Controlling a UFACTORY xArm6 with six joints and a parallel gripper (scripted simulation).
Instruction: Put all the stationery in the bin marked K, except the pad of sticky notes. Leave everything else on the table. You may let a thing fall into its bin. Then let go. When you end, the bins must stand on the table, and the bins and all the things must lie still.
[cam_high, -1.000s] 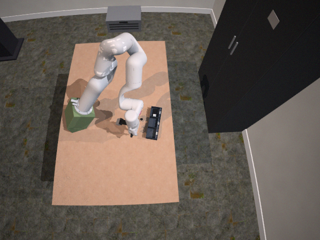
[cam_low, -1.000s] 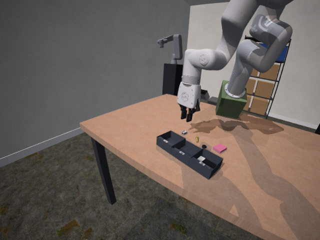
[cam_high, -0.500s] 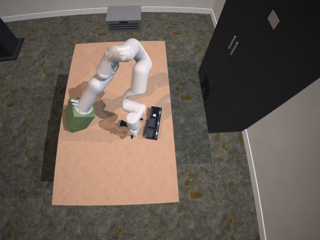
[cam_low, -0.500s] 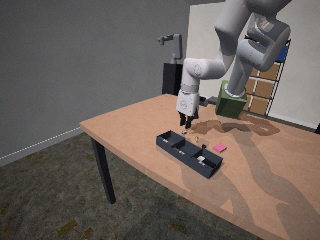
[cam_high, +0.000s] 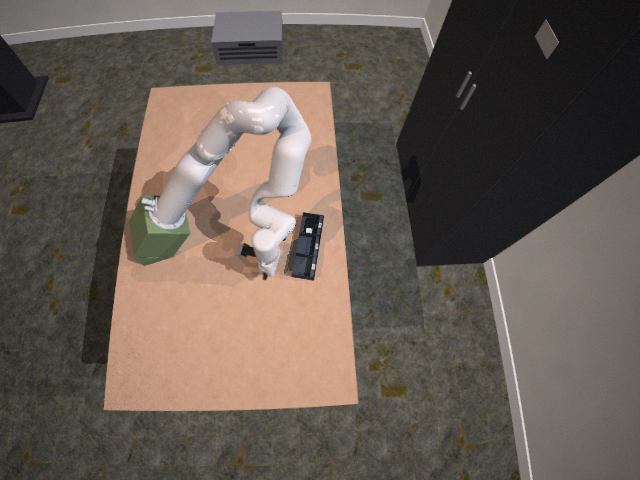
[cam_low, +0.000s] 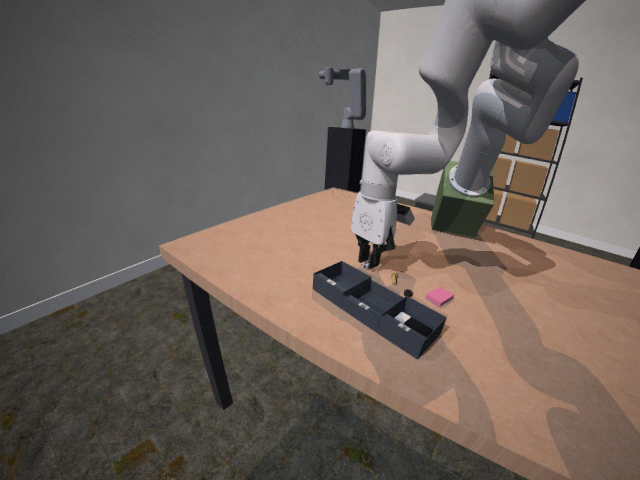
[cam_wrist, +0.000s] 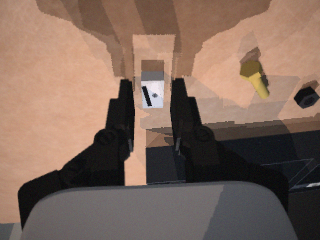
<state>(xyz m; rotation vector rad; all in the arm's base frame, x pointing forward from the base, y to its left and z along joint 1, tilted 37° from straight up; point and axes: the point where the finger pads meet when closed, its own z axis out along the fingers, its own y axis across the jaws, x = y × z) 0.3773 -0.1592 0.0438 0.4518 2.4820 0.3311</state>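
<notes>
Now: the white sharpener 20 mm below my hand. From my hand the other things lie so: yellow bolt (70 mm to the left, 20 mm below, 10 mm ahead); dark bin tray (140 mm ahead, 80 mm to the left, 10 mm below); black nut (120 mm to the left, 50 mm ahead, 30 mm below).
</notes>
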